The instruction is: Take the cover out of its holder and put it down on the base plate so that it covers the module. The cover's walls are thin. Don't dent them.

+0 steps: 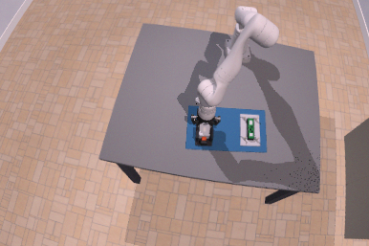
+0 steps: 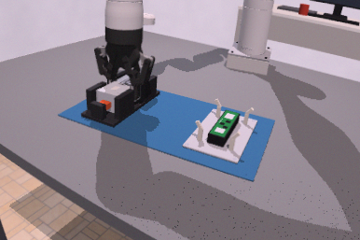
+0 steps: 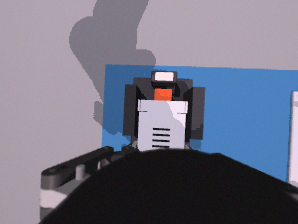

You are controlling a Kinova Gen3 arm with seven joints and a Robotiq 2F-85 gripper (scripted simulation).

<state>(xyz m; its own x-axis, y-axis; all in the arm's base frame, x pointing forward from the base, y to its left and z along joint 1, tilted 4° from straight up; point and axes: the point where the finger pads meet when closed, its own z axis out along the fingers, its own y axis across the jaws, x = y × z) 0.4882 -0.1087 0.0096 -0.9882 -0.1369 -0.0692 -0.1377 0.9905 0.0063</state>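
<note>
My hand is right at the light grey cover.
</note>
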